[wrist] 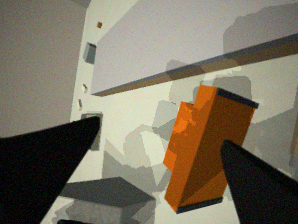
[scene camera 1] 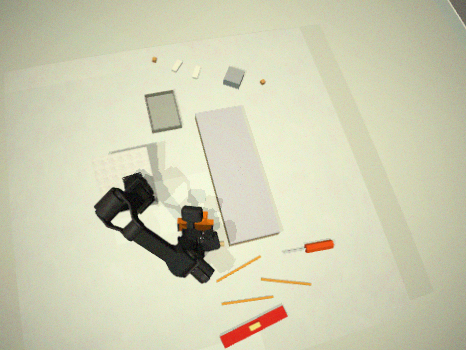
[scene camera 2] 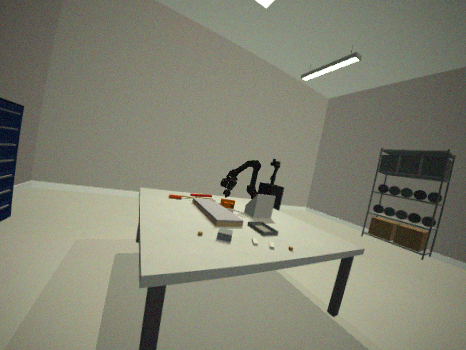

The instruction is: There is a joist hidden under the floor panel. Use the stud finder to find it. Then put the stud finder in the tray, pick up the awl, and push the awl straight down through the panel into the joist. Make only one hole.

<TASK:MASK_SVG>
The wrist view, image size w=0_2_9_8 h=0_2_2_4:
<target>my gripper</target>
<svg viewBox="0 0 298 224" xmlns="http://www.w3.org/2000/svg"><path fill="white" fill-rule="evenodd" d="M225 140L220 149L223 162L222 167L235 204L239 223L298 224L298 181L295 181L286 174L284 175L284 173L248 152L235 142ZM99 117L92 116L45 130L41 129L13 137L0 138L0 224L41 224L50 208L52 208L52 204L76 171L77 166L93 145L100 128Z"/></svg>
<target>orange stud finder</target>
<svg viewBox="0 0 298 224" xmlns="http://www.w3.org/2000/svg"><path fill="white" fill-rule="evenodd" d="M260 103L220 87L201 84L194 104L181 101L163 164L172 171L164 198L176 214L223 202L224 198L222 196L228 182L222 167L221 146L225 140L231 140L242 147L254 111L258 109Z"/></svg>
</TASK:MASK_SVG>
